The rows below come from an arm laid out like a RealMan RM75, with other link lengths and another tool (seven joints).
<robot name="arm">
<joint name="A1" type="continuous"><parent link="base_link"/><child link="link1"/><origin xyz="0 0 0.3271" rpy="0 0 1.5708"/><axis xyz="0 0 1"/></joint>
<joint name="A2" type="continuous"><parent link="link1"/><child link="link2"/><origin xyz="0 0 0" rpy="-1.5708 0 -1.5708"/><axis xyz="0 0 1"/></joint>
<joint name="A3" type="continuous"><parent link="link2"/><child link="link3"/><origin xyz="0 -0.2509 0" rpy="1.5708 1.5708 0"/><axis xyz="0 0 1"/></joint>
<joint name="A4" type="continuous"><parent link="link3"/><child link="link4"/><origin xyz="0 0 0" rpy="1.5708 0 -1.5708"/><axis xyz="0 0 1"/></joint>
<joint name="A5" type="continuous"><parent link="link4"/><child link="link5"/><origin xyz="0 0.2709 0" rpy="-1.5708 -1.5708 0"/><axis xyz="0 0 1"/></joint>
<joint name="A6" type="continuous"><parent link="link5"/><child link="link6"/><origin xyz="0 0 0" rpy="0 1.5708 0"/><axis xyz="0 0 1"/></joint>
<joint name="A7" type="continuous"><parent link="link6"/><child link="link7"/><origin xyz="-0.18 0 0" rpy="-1.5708 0 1.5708"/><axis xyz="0 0 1"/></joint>
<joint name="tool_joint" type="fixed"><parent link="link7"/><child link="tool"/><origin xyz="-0.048 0.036 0.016" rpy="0 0.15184 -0.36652"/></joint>
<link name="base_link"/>
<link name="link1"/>
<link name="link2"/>
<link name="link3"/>
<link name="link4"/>
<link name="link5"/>
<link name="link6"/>
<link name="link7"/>
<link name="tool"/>
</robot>
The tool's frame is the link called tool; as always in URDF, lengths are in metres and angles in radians. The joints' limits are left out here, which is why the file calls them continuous.
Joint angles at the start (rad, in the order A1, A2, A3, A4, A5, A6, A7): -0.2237 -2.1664 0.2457 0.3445 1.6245 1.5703 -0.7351
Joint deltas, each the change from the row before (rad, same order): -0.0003 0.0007 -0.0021 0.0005 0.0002 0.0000 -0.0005; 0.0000 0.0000 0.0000 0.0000 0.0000 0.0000 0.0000; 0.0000 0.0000 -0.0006 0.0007 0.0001 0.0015 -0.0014; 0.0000 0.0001 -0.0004 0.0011 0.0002 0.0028 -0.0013; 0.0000 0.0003 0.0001 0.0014 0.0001 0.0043 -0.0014; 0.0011 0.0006 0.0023 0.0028 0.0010 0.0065 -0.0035; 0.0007 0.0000 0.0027 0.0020 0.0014 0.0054 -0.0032; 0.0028 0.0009 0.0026 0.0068 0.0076 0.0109 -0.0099; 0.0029 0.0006 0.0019 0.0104 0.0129 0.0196 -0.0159; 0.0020 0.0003 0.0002 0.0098 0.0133 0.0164 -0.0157; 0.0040 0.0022 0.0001 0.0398 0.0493 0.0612 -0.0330; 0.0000 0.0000 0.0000 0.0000 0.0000 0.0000 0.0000; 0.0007 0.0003 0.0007 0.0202 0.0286 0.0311 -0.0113
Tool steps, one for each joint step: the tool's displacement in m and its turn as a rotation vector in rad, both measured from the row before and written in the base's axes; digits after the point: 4 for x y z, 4 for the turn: -0.0004 0.0001 0.0008 0.0017 0.0004 0.0009; 0.0000 0.0000 0.0000 0.0000 0.0000 0.0000; 0.0001 -0.0001 0.0003 0.0004 -0.0012 -0.0009; 0.0004 -0.0001 0.0005 0.0005 -0.0010 -0.0023; 0.0006 -0.0002 0.0007 0.0005 -0.0010 -0.0040; 0.0009 -0.0005 0.0007 -0.0020 -0.0014 -0.0062; 0.0010 -0.0003 0.0000 -0.0032 -0.0019 -0.0058; 0.0011 -0.0012 0.0006 -0.0088 -0.0026 -0.0096; 0.0024 -0.0016 0.0009 -0.0135 -0.0063 -0.0174; 0.0019 -0.0013 0.0006 -0.0136 -0.0061 -0.0141; 0.0091 -0.0043 0.0034 -0.0416 0.0031 -0.0612; 0.0000 0.0000 0.0000 0.0000 0.0000 0.0000; 0.0054 -0.0023 0.0003 -0.0246 0.0064 -0.0337
